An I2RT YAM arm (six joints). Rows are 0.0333 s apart.
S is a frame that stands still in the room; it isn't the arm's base.
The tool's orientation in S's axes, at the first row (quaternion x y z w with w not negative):
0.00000, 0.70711, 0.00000, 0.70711
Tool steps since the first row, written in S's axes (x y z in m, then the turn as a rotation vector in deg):
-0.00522, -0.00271, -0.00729, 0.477, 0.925, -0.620
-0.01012, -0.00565, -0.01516, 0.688, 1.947, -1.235
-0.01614, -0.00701, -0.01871, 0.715, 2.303, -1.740
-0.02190, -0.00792, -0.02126, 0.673, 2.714, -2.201
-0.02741, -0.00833, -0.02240, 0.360, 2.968, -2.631
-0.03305, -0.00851, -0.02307, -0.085, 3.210, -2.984
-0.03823, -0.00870, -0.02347, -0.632, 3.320, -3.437
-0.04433, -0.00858, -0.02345, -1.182, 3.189, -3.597
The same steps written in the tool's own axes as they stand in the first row. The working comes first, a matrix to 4 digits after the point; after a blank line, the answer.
The tool's axes in the first row as the columns of a matrix, in S's axes (used below as rounded here):
0.0000, 0.0000, 1.0000
0.0000, 1.0000, 0.0000
-1.0000, 0.0000, 0.0000

0.00729, -0.00271, -0.00522, 0.620, 0.925, 0.477
0.01516, -0.00565, -0.01012, 1.235, 1.947, 0.688
0.01871, -0.00701, -0.01614, 1.740, 2.303, 0.715
0.02126, -0.00792, -0.02190, 2.201, 2.714, 0.673
0.02240, -0.00833, -0.02741, 2.631, 2.968, 0.360
0.02307, -0.00851, -0.03305, 2.984, 3.210, -0.085
0.02347, -0.00870, -0.03823, 3.437, 3.320, -0.632
0.02345, -0.00858, -0.04433, 3.597, 3.189, -1.182

